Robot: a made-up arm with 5 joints. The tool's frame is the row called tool. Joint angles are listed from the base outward.
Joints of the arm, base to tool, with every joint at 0 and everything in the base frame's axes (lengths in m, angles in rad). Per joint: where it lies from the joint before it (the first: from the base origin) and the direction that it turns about. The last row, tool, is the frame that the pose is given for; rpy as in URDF.
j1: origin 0 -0.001 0.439 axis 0 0 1
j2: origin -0.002 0.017 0.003 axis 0 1 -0.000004
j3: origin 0.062 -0.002 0.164 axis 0 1 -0.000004
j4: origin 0.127 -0.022 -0.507 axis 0 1 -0.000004
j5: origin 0.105 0.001 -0.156 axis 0 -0.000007 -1
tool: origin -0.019 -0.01 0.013 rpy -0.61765 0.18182 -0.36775
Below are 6 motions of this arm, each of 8 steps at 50 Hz.
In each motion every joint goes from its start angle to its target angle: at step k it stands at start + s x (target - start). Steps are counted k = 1, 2, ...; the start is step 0. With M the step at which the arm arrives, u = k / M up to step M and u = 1 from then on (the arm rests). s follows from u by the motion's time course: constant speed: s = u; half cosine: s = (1 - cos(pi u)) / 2; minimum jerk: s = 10 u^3 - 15 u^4 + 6 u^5.
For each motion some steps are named. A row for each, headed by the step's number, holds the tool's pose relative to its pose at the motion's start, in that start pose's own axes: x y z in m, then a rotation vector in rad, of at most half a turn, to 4 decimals.
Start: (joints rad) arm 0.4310 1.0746 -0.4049 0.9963 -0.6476
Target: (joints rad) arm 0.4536 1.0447 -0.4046 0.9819 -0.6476
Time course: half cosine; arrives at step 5
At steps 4, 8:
4: 0.0010 -0.0140 0.0111 -0.0298 -0.0225 -0.0246
8: 0.0011 -0.0154 0.0123 -0.0330 -0.0249 -0.0272

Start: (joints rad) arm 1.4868 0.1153 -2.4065 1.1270 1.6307
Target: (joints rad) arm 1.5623 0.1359 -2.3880 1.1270 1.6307
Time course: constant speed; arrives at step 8
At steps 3, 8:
3: -0.0106 -0.0014 -0.0155 -0.0258 0.0103 0.0157
8: -0.0290 -0.0052 -0.0412 -0.0687 0.0267 0.0424

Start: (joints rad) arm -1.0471 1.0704 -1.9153 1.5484 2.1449
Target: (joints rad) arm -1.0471 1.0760 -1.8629 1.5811 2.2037
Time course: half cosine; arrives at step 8
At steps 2, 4, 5, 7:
2: 0.0016 0.0030 -0.0048 -0.0061 -0.0031 -0.0143
4: 0.0056 0.0100 -0.0165 -0.0204 -0.0107 -0.0489
5: 0.0079 0.0137 -0.0227 -0.0279 -0.0150 -0.0677
7: 0.0112 0.0188 -0.0317 -0.0383 -0.0213 -0.0943

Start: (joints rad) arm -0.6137 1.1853 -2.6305 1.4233 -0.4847
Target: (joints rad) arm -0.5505 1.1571 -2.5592 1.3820 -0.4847
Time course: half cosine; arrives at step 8
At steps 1, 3, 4, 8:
1: 0.0005 0.0019 0.0006 -0.0004 -0.0013 0.0020
3: 0.0036 0.0152 0.0048 -0.0031 -0.0107 0.0160
4: 0.0056 0.0247 0.0078 -0.0049 -0.0174 0.0259
8: 0.0102 0.0496 0.0155 -0.0099 -0.0348 0.0518

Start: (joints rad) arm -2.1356 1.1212 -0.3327 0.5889 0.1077
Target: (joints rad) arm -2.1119 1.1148 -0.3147 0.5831 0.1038
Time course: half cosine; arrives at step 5
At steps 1, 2, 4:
1: -0.0002 -0.0003 -0.0008 -0.0023 -0.0007 0.0000
2: -0.0007 -0.0011 -0.0029 -0.0085 -0.0024 0.0001
4: -0.0017 -0.0030 -0.0076 -0.0221 -0.0061 0.0001

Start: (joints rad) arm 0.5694 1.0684 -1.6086 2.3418 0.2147
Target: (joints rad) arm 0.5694 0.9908 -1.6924 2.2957 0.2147
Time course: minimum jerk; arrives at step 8
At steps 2, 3, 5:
2: -0.0058 -0.0054 0.0022 0.0116 -0.0159 -0.0086
3: -0.0155 -0.0144 0.0055 0.0309 -0.0422 -0.0230
5: -0.0419 -0.0378 0.0129 0.0814 -0.1111 -0.0605

